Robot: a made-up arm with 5 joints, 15 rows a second.
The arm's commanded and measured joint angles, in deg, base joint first. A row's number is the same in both.
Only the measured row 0 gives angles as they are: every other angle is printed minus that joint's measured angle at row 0.
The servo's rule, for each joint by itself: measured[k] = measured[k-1] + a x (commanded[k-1-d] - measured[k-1]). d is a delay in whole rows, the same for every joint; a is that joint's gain. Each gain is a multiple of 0.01, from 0.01 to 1. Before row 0 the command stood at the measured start. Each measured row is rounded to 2 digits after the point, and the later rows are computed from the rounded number. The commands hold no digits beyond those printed.
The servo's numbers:
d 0
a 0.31 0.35 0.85 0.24 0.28
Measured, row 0: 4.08 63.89 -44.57 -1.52 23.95
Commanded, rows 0 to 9: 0.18 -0.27 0.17 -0.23 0.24; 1.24 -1.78 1.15 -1.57 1.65; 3.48 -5.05 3.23 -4.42 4.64; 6.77 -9.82 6.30 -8.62 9.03; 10.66 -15.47 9.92 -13.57 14.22; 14.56 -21.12 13.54 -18.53 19.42; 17.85 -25.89 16.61 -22.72 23.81; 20.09 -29.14 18.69 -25.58 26.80; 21.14 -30.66 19.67 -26.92 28.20; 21.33 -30.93 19.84 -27.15 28.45
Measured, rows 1 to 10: 0.06 -0.09 0.14 -0.06 0.07; 0.43 -0.68 1.00 -0.42 0.51; 1.38 -2.21 2.90 -1.38 1.67; 3.05 -4.87 5.79 -3.12 3.73; 5.41 -8.58 9.30 -5.63 6.67; 8.25 -12.97 12.90 -8.73 10.24; 11.23 -17.49 16.05 -12.09 14.04; 13.98 -21.57 18.29 -15.33 17.61; 16.20 -24.75 19.46 -18.11 20.58; 17.79 -26.91 19.78 -20.28 22.78
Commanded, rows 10 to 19: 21.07 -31.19 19.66 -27.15 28.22; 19.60 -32.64 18.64 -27.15 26.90; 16.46 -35.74 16.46 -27.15 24.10; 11.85 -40.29 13.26 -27.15 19.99; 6.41 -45.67 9.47 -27.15 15.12; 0.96 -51.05 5.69 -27.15 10.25; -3.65 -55.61 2.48 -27.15 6.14; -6.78 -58.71 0.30 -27.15 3.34; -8.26 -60.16 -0.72 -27.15 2.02; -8.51 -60.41 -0.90 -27.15 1.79
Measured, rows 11 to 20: 18.81 -28.41 19.68 -21.93 24.30; 19.05 -29.89 18.80 -23.18 25.03; 18.25 -31.94 16.81 -24.13 24.77; 16.27 -34.86 13.79 -24.85 23.43; 13.21 -38.64 10.12 -25.40 21.10; 9.41 -42.98 6.35 -25.82 18.06; 5.36 -47.40 3.06 -26.14 14.72; 1.60 -51.36 0.71 -26.38 11.53; -1.46 -54.44 -0.51 -26.56 8.87; -3.65 -56.53 -0.84 -26.70 6.89
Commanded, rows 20 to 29: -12.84 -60.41 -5.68 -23.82 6.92; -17.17 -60.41 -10.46 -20.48 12.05; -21.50 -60.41 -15.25 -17.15 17.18; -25.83 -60.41 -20.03 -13.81 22.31; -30.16 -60.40 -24.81 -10.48 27.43; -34.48 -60.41 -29.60 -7.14 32.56; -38.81 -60.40 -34.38 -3.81 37.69; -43.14 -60.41 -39.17 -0.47 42.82; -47.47 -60.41 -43.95 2.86 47.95; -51.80 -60.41 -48.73 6.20 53.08
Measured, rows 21 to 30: -6.50 -57.89 -4.95 -26.01 6.90; -9.81 -58.77 -9.63 -24.68 8.34; -13.43 -59.34 -14.41 -22.87 10.82; -17.27 -59.71 -19.19 -20.70 14.04; -21.27 -59.95 -23.97 -18.25 17.79; -25.37 -60.11 -28.76 -15.58 21.93; -29.54 -60.21 -33.54 -12.76 26.34; -33.76 -60.28 -38.33 -9.81 30.95; -38.01 -60.33 -43.11 -6.77 35.71; -42.28 -60.36 -47.89 -3.66 40.57
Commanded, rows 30 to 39: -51.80 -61.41 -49.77 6.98 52.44; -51.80 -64.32 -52.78 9.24 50.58; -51.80 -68.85 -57.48 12.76 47.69; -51.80 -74.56 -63.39 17.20 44.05; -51.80 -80.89 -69.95 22.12 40.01; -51.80 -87.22 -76.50 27.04 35.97; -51.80 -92.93 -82.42 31.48 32.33; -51.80 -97.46 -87.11 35.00 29.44; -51.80 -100.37 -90.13 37.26 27.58; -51.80 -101.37 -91.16 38.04 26.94
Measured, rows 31 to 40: -45.23 -60.73 -49.49 -1.11 43.89; -47.27 -61.99 -52.29 1.37 45.76; -48.67 -64.39 -56.70 4.10 46.30; -49.64 -67.95 -62.39 7.24 45.67; -50.31 -72.48 -68.82 10.81 44.09; -50.77 -77.64 -75.35 14.71 41.82; -51.09 -82.99 -81.36 18.73 39.16; -51.31 -88.05 -86.25 22.63 36.44; -51.46 -92.36 -89.55 26.14 33.96; -51.57 -95.51 -90.92 29.00 31.99
